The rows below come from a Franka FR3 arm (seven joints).
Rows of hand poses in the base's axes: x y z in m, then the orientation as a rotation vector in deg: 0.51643, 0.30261, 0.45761, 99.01, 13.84, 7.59; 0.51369, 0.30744, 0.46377, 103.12, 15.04, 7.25; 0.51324, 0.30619, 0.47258, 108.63, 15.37, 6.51; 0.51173, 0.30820, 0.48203, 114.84, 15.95, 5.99; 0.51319, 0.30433, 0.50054, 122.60, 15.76, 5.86; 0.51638, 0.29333, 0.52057, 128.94, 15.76, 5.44; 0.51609, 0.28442, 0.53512, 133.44, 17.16, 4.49; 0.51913, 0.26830, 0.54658, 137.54, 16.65, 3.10
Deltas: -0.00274, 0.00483, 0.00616, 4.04, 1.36, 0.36; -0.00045, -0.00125, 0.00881, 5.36, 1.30, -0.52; -0.00151, 0.00201, 0.00945, 6.09, 1.33, -0.26; 0.00146, -0.00387, 0.01851, 7.65, 0.88, -0.70; 0.00319, -0.01100, 0.02003, 6.22, 1.00, -0.54; -0.00029, -0.00891, 0.01455, 4.42, 1.64, 0.41; 0.00304, -0.01612, 0.01146, 3.87, 1.28, -1.06
